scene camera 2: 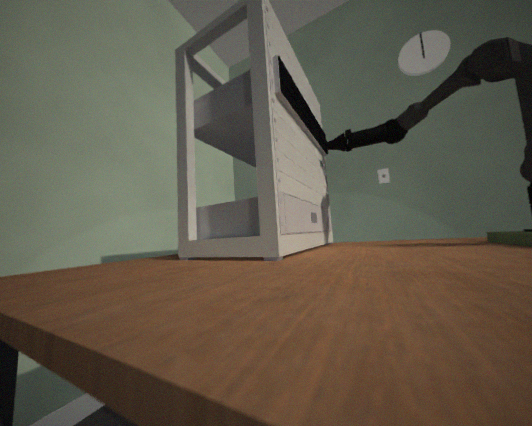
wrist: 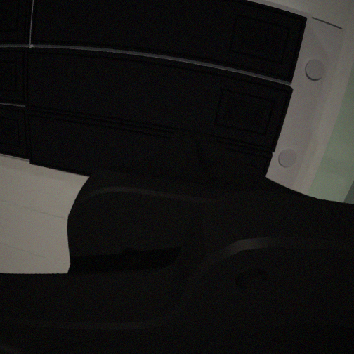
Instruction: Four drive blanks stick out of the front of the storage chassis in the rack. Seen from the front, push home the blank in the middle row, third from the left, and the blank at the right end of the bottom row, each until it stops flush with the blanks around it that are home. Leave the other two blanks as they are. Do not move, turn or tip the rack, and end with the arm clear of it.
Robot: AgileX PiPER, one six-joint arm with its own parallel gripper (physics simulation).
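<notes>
The storage chassis [scene camera 2: 303, 107] is a black-fronted band high in the pale rack [scene camera 2: 268, 200]. In the wrist view, the right ends of its three rows show. The blank at the right end of the bottom row [wrist: 85, 147] is partly hidden by my gripper [scene camera 2: 328, 145] [wrist: 187, 153]. My gripper looks shut and empty, with its dark tip at or very near that blank's face; contact cannot be made out. The right-end middle-row blank [wrist: 135, 95] is just above. How far each blank sticks out is too dark to tell. The middle-row blank third from the left cannot be told apart.
The chassis's pale right flange [wrist: 300, 115] with round screws is beside the blanks. Pale panels [wrist: 32, 215] are below them. The rack stands on the wooden table [scene camera 2: 310, 325]. The arm [scene camera 2: 440, 92] reaches in from the right, above a green base [scene camera 2: 507, 238].
</notes>
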